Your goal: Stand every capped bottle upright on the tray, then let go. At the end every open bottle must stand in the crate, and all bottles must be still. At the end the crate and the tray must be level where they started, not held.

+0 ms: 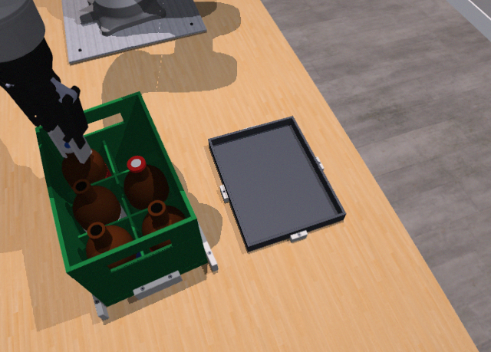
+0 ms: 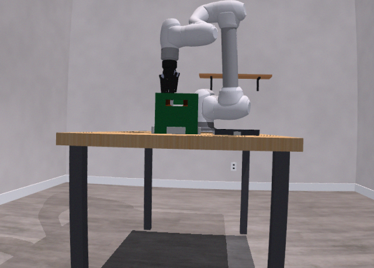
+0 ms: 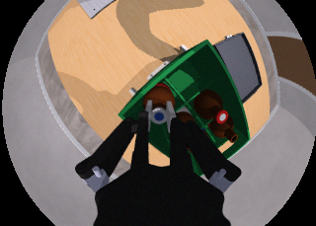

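My hand is 9 cm short of the green crate, 8 cm above it and 4 cm to the right of it. From my hand the other things lie so: dark tray (31 cm to the left, 15 cm below, 13 cm ahead).
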